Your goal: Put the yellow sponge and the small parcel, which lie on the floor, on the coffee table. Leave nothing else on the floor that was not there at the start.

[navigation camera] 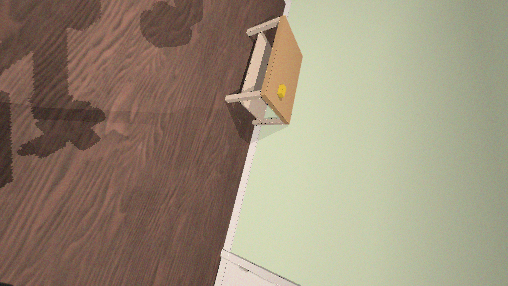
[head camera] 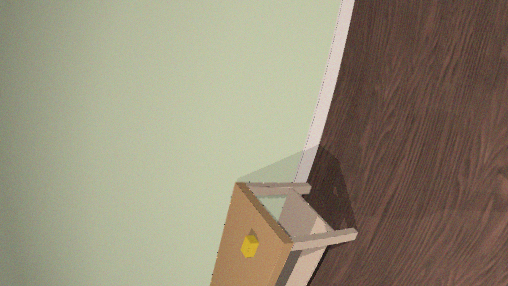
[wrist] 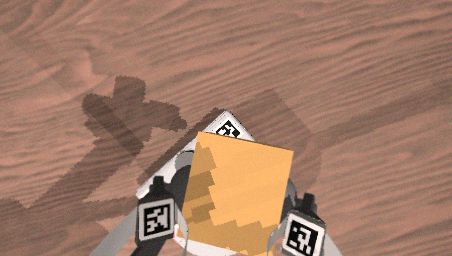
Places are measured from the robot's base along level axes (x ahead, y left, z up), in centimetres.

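Pixels of known places: gripper, between the fingertips: [wrist: 231, 188].
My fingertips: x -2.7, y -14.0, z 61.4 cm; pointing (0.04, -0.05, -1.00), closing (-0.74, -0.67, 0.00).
Note:
For each thing: its middle in the pictures, then the offset to it from my fingertips. Level surfaces: height alone.
- yellow sponge, middle of its body: [head camera: 249, 246] [navigation camera: 281, 91] dx +162.5, dy +62.0, dz -14.2 cm
- coffee table, height of its surface: dz -16.4 cm
- small parcel, middle of its body: [wrist: 236, 184] dx +0.6, dy -1.1, dz +2.9 cm
- dark wood floor, height of its surface: dz -61.4 cm
The yellow sponge [head camera: 249, 247] [navigation camera: 282, 91] lies on the wooden top of the coffee table [head camera: 231, 217] [navigation camera: 288, 60], near one end. The table stands against the green wall, with pale legs and a lower shelf. In the wrist view my gripper [wrist: 231, 188] is shut on the small parcel [wrist: 245, 182], an orange-tan box that sits between the two fingers, above the wood floor. The parcel hides part of the fingertips. The gripper does not show in the head or navigation view.
A white baseboard [head camera: 327, 90] [navigation camera: 242, 185] runs along the foot of the green wall [head camera: 150, 100] [navigation camera: 390, 150]. A white panel or piece of furniture [navigation camera: 240, 276] shows at the bottom of the navigation view. Robot-shaped shadows fall on the dark wood floor [navigation camera: 165, 200] [wrist: 325, 45].

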